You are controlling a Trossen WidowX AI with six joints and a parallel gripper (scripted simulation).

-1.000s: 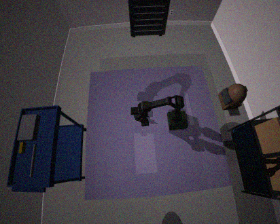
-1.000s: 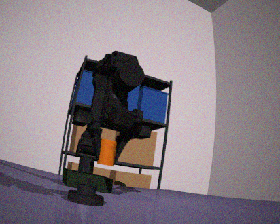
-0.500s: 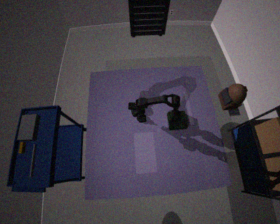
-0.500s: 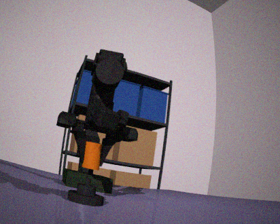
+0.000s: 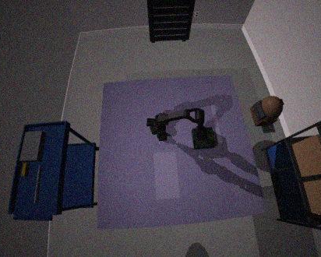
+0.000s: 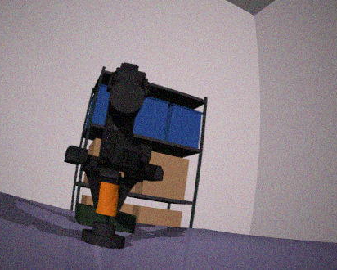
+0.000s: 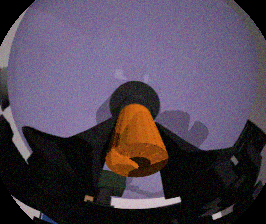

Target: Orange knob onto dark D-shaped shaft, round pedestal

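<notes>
The orange knob is 2 cm above my gripper tip. The rest, counted from my gripper tip: dark pedestal 4 cm below.
</notes>
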